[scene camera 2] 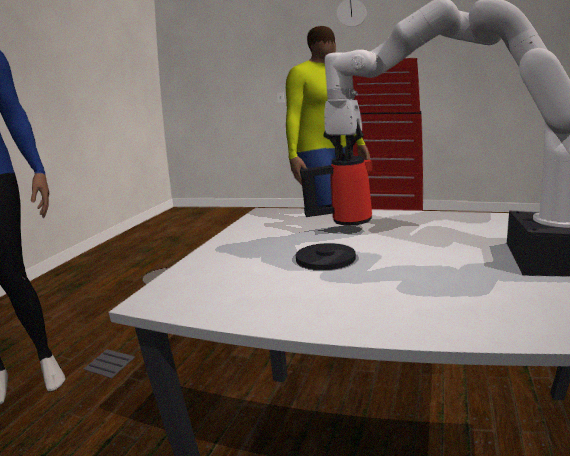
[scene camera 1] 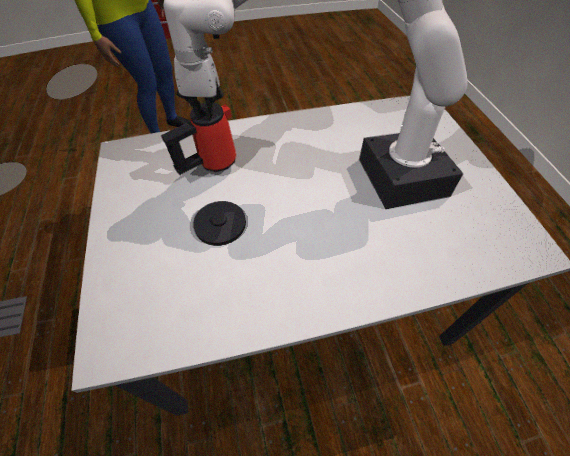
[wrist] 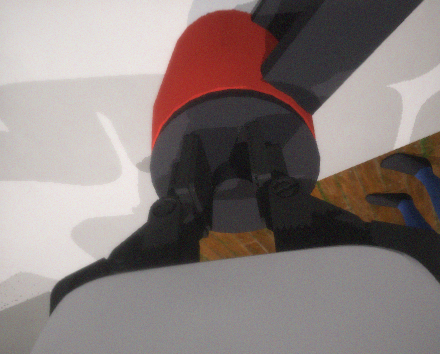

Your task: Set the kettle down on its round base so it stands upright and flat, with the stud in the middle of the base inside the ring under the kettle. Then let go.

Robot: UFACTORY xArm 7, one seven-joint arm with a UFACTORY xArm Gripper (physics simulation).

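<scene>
The red kettle (scene camera 1: 216, 145) (scene camera 2: 351, 192) (wrist: 220, 55) hangs about upright a little above the table, with its shadow apart below it in scene view 2. Its black handle (scene camera 1: 175, 152) (scene camera 2: 311, 192) (wrist: 340, 45) points left in both scene views. My gripper (scene camera 1: 204, 114) (scene camera 2: 344, 156) (wrist: 227, 151) is shut on the knob of the kettle's black lid. The round black base (scene camera 1: 205, 232) (scene camera 2: 307, 260) lies flat on the table, nearer the scene cameras than the kettle. Its middle stud (scene camera 1: 218, 220) (scene camera 2: 325, 252) points up. The ring under the kettle is hidden.
The white table (scene camera 1: 280, 305) (scene camera 2: 260, 310) carries the arm's black mounting block (scene camera 1: 417, 187) (scene camera 2: 545, 255) at the right. The kettle is near the table's far edge. A person in a yellow top (scene camera 1: 117, 12) (scene camera 2: 310, 115) stands beyond that edge, with a red cabinet (scene camera 2: 395, 150) behind.
</scene>
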